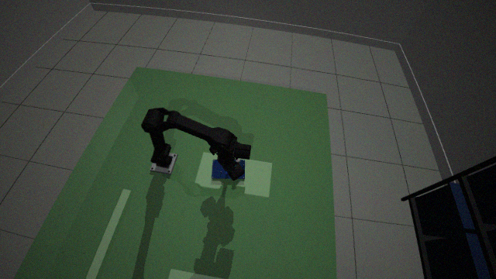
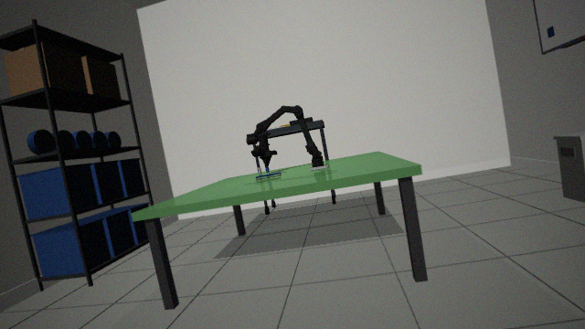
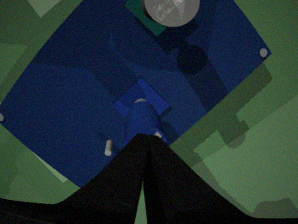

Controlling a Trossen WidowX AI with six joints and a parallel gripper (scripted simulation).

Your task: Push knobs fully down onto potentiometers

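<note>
My gripper tip is now 40 mm to the right of the pale knob, 40 mm short of it and 10 mm above it.
</note>
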